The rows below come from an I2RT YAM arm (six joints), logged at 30 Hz.
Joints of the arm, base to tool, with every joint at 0 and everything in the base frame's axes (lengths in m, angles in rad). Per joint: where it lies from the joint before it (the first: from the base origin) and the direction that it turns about. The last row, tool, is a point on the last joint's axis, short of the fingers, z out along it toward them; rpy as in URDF.
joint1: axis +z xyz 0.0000 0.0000 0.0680
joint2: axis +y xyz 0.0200 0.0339 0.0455
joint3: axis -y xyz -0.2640 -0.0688 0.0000
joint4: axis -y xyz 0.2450 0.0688 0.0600
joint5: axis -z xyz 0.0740 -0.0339 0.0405
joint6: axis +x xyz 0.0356 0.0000 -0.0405
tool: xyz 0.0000 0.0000 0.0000 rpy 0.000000 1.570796 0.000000
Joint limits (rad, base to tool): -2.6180..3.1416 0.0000..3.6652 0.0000..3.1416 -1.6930..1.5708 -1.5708..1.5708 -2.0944..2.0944
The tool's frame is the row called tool.
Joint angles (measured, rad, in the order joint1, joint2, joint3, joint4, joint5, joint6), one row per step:
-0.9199, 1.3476, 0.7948, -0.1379, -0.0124, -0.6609
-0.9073, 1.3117, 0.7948, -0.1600, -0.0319, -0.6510
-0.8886, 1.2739, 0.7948, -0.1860, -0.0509, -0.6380
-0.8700, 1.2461, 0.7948, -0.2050, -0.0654, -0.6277
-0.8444, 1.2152, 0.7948, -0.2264, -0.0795, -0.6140
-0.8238, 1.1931, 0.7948, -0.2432, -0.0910, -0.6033
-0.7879, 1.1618, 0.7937, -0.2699, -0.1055, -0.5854
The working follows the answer.
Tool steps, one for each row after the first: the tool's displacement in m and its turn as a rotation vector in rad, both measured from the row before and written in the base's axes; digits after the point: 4 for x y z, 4 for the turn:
-0.0001, 0.0071, 0.0076, 0.0015, -0.0241, 0.0215
0.0006, 0.0087, 0.0075, 0.0049, -0.0242, 0.0255
0.0012, 0.0073, 0.0054, 0.0045, -0.0183, 0.0237
0.0018, 0.0091, 0.0058, 0.0063, -0.0202, 0.0285
0.0014, 0.0070, 0.0039, 0.0071, -0.0144, 0.0234
0.0025, 0.0114, 0.0047, 0.0146, -0.0178, 0.0369

Tool pose at each row, in the base's axes (x y z in m, rotation vector in rad; rounded; the steps above come from the unrounded poses):
0.1737, -0.2273, 0.2236, 0.3026, 2.3780, -0.7916
0.1736, -0.2202, 0.2311, 0.2852, 2.3555, -0.7722
0.1742, -0.2116, 0.2386, 0.2647, 2.3342, -0.7469
0.1754, -0.2042, 0.2440, 0.2444, 2.3181, -0.7248
0.1772, -0.1952, 0.2498, 0.2201, 2.3004, -0.6980
0.1786, -0.1882, 0.2537, 0.2006, 2.2885, -0.6744
0.1812, -0.1768, 0.2584, 0.1702, 2.2752, -0.6348

